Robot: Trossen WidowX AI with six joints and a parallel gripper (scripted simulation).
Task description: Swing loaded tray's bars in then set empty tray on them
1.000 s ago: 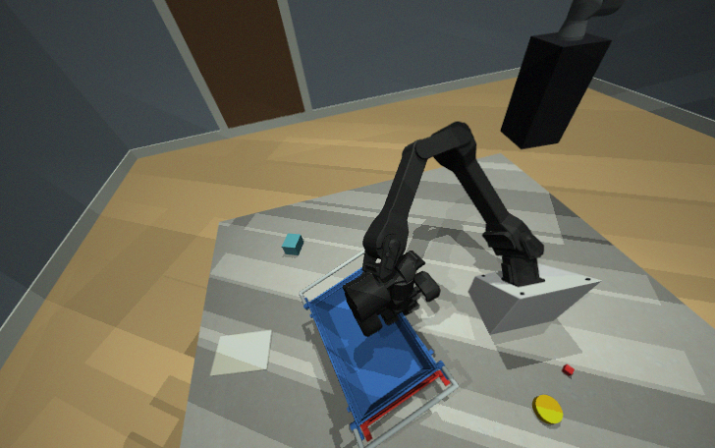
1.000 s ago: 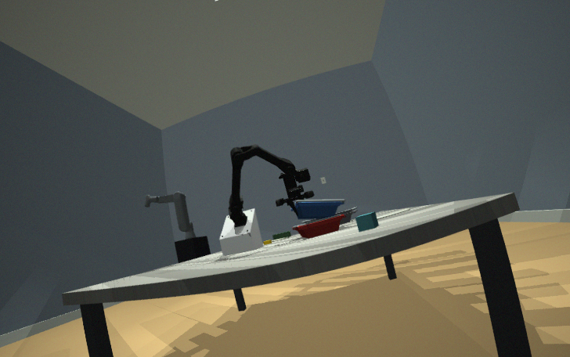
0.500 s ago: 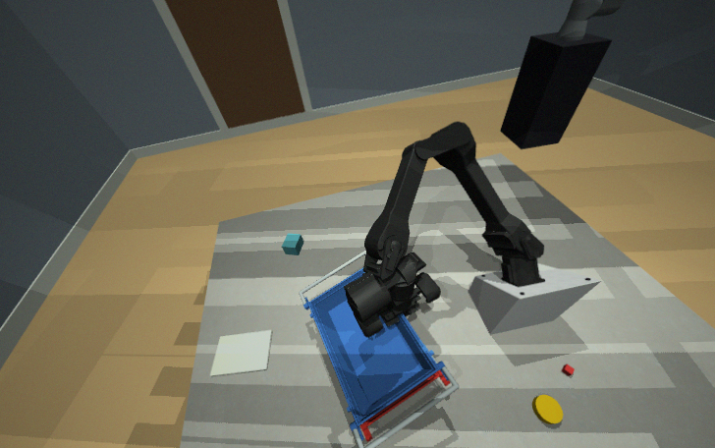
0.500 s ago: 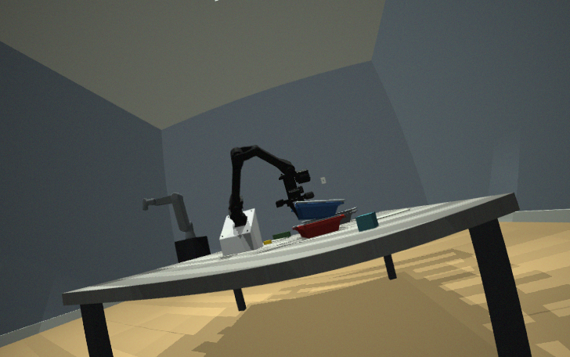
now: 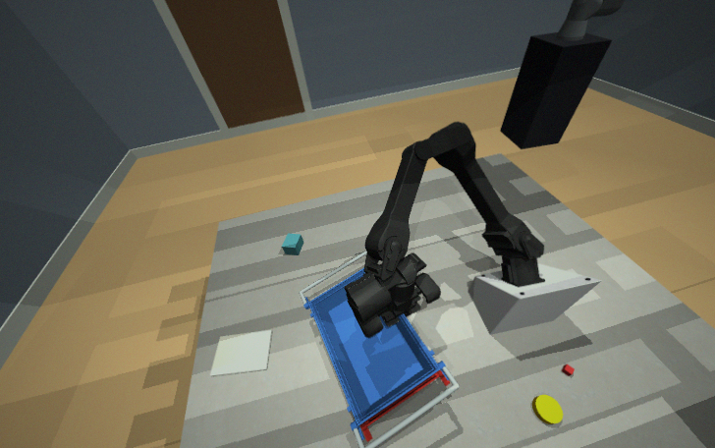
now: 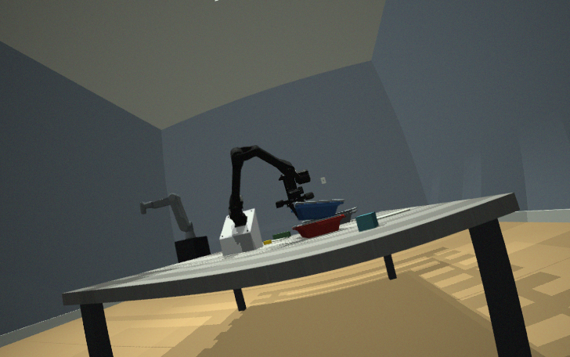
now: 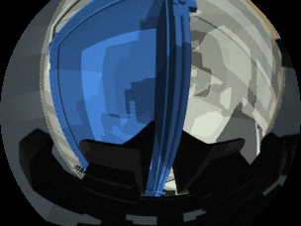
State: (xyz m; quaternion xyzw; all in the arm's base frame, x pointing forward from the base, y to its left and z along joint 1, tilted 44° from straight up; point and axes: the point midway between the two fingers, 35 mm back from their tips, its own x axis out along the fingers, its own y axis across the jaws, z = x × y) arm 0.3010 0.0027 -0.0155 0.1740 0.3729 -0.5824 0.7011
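The blue tray is 8 cm ahead of my gripper tip, 3 cm to the left of it and 2 cm above it. Round my gripper tip: yellow disc (28 cm behind, 22 cm to the left, 9 cm below); then green block (28 cm behind, 55 cm to the left, 8 cm below); then teal cube (28 cm ahead, 36 cm to the right, 8 cm below).
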